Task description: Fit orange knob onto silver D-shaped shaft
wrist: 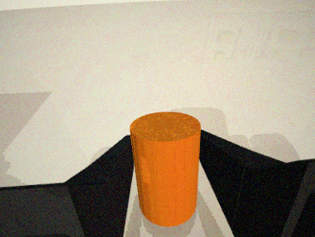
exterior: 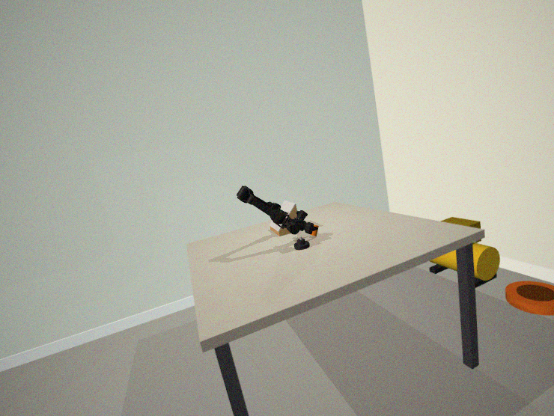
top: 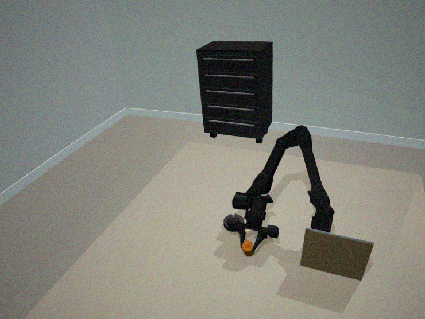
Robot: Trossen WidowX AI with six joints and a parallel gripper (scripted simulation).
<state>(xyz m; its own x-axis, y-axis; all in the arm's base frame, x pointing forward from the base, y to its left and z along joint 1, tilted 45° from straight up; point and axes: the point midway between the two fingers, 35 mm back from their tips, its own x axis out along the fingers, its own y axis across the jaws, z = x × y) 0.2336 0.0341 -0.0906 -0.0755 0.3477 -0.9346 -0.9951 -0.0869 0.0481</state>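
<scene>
The orange knob is 10 mm to the right of my gripper tip. From my gripper tip the other things lie so: dark round pedestal: 140 mm to the right, 120 mm ahead, 20 mm below.
</scene>
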